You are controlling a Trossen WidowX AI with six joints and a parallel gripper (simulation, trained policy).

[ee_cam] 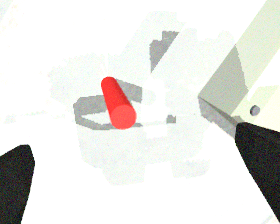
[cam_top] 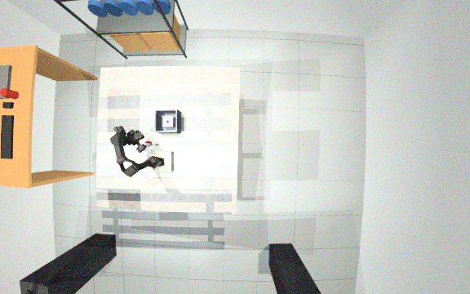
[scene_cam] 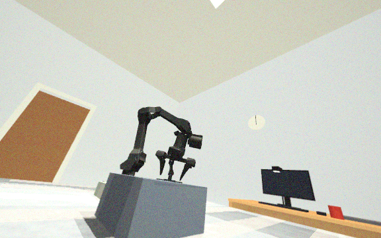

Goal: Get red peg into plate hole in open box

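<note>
Now: the red peg 70 mm below my gripper tip. Also, from my gripper tip: grey plate 180 mm ahead, 180 mm to the right, 70 mm below; grey box 180 mm ahead, 180 mm to the right, 80 mm below.
</note>
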